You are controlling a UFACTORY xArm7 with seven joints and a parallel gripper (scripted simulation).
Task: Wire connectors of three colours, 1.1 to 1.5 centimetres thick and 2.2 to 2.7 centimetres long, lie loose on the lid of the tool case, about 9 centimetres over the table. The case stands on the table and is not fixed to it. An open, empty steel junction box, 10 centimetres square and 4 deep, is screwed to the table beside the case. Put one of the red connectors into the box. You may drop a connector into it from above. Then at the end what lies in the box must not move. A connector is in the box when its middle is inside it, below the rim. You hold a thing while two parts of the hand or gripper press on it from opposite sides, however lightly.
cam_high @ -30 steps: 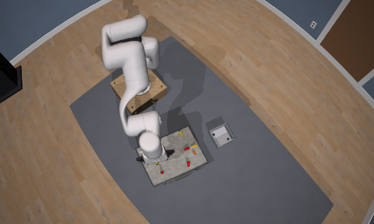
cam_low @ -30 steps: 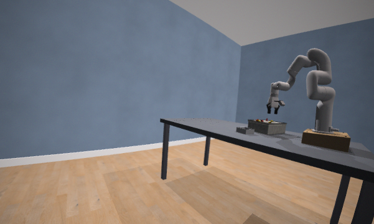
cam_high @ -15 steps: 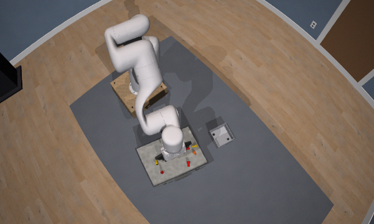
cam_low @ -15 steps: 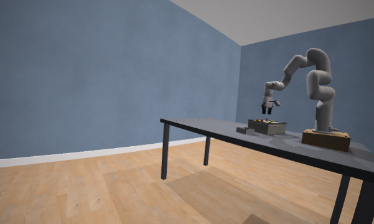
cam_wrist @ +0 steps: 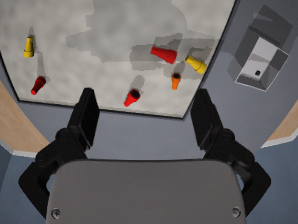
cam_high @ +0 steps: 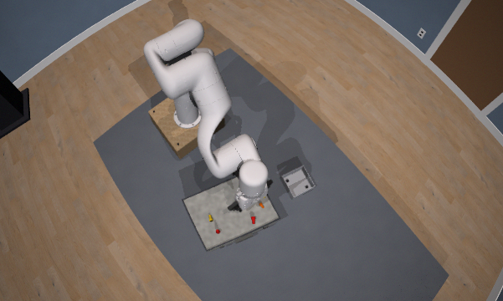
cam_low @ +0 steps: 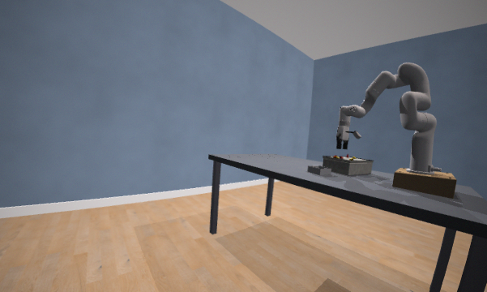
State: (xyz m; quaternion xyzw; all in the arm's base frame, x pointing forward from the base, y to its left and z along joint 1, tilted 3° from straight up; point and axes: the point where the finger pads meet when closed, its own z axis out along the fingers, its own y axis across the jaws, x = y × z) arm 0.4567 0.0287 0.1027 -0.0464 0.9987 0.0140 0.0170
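My hand is 20 mm short of the orange connector, 40 mm to the right of it and 70 mm above it. From my hand the other things lie so: tool case 20 mm behind, 70 mm to the right, 100 mm below.
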